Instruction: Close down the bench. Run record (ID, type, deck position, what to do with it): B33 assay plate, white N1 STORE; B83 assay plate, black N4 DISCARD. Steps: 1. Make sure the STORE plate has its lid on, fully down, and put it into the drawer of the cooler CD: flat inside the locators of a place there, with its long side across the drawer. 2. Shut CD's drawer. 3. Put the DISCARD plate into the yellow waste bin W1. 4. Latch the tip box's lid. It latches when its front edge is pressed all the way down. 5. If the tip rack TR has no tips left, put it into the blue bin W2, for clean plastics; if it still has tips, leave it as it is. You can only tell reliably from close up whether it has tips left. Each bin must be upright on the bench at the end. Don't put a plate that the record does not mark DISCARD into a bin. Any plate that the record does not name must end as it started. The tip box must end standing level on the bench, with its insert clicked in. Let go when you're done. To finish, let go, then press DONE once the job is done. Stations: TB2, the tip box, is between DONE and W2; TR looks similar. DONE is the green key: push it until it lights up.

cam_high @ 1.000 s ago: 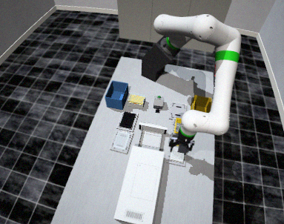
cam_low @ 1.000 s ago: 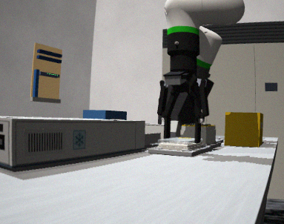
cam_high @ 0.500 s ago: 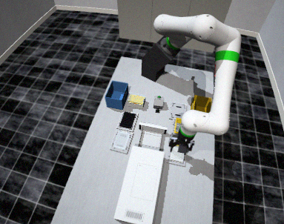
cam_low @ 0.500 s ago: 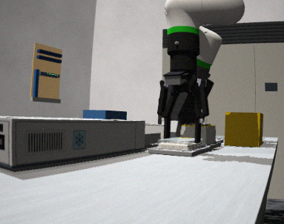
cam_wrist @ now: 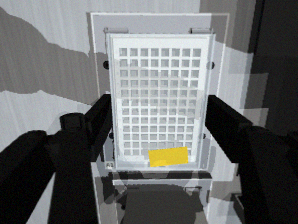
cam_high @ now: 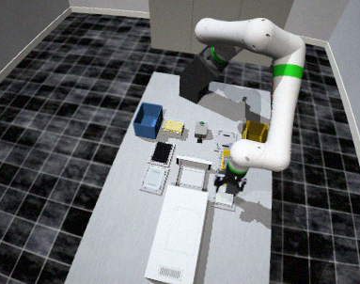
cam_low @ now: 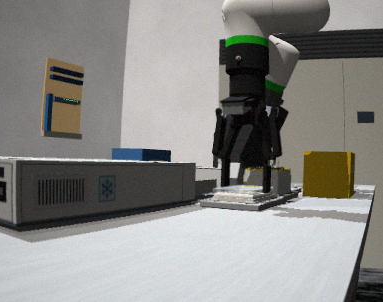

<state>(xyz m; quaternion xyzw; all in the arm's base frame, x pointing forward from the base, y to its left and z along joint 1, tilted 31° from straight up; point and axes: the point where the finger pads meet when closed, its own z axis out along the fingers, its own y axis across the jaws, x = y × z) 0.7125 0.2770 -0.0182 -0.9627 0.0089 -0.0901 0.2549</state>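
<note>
Now: hand 3 cm above the white plate. Also, from my hand: clear plate lid: 2 cm below; then yellow-topped tip holder: 18 cm behind, 2 cm to the right; then cooler drawer: 19 cm to the right, 2 cm below.
</note>
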